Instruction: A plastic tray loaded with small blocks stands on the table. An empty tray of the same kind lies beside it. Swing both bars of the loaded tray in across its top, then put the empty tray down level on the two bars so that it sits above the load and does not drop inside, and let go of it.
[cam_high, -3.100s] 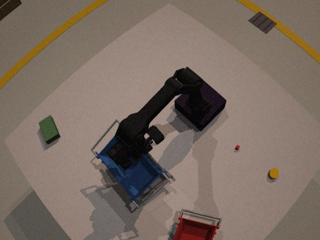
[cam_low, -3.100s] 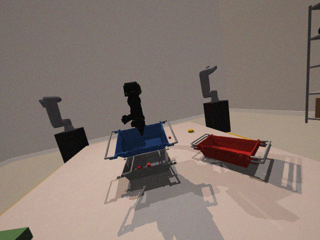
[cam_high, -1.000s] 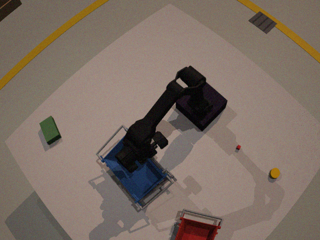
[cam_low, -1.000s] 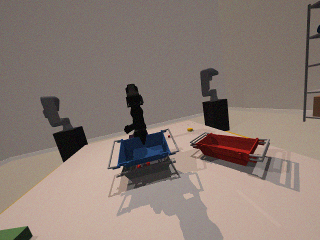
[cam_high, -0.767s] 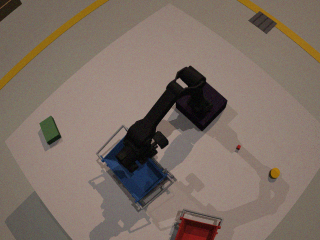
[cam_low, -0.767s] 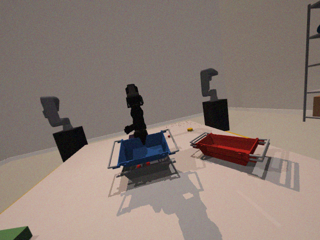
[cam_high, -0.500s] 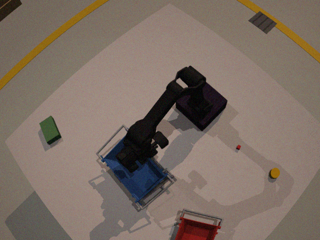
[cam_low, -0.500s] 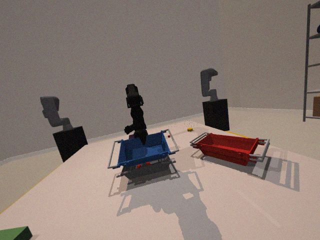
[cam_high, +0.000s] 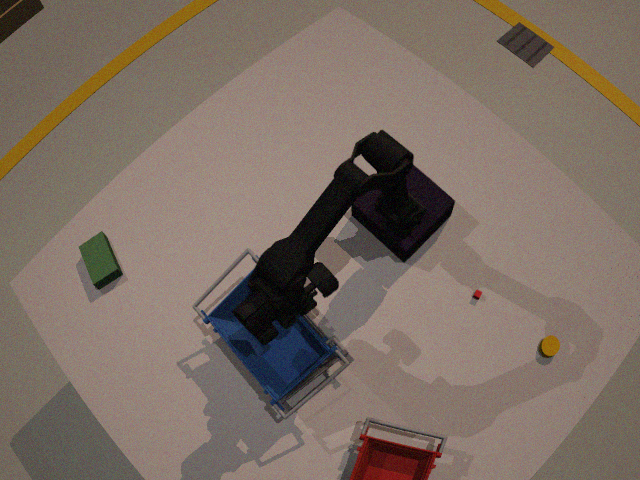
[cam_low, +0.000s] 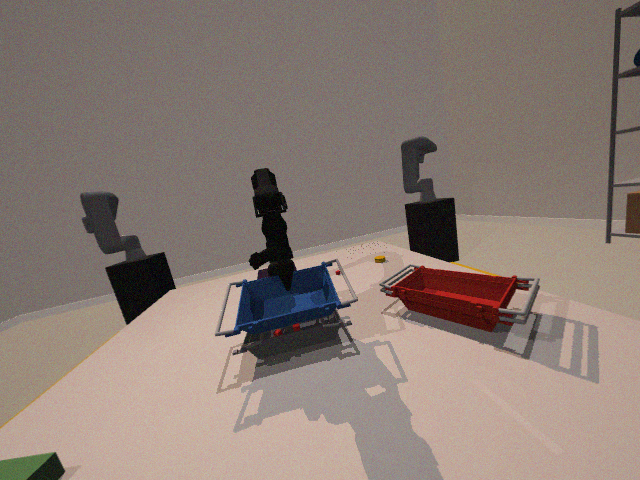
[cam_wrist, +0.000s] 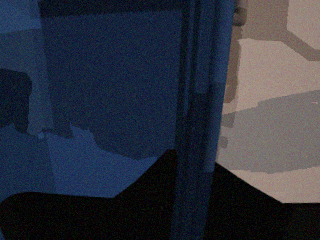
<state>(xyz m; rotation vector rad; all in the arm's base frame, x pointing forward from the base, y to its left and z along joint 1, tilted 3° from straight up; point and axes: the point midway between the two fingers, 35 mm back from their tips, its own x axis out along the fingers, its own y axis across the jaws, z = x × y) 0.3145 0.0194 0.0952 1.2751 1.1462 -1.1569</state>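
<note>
Right now the blue tray is 70 mm ahead of my gripper tip and 10 mm above it. Also, from my gripper tip: yellow disc 390 mm behind, 440 mm to the left, 100 mm below; green block 280 mm ahead, 460 mm to the right, 90 mm below.
</note>
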